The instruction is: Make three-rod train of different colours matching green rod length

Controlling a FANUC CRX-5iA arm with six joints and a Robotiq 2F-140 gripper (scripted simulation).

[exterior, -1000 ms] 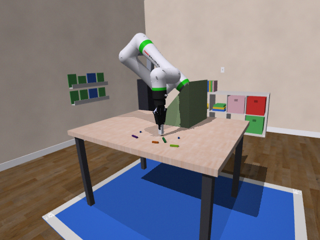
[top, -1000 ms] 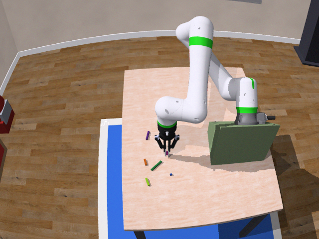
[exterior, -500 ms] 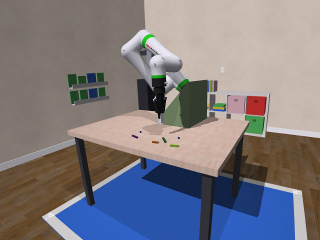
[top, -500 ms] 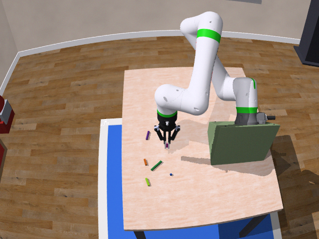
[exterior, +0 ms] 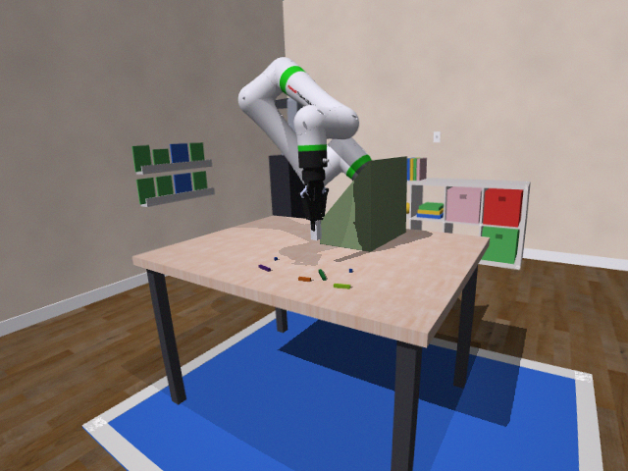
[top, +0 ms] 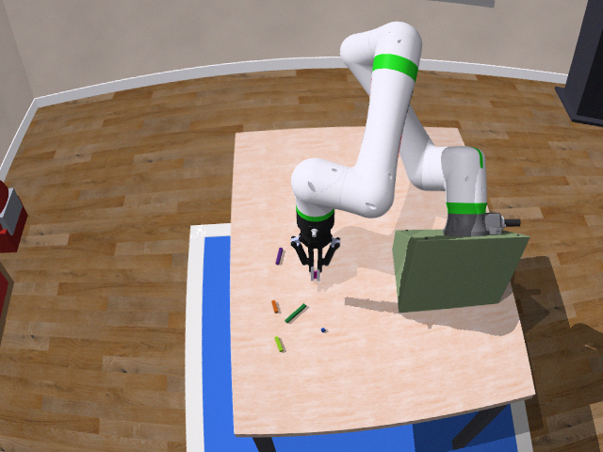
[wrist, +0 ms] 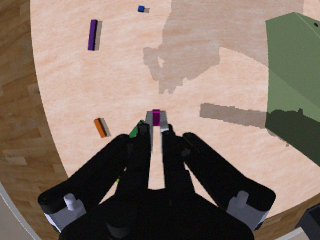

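My gripper is now 5 cm short of the green rod, 7 cm to the right of it and 13 cm above it. The rest, counted from my hand: purple rod: 12 cm ahead, 14 cm to the right, 13 cm below; magenta rod: 1 cm to the right, 3 cm below; orange rod: 12 cm ahead, 4 cm to the left, 13 cm below.
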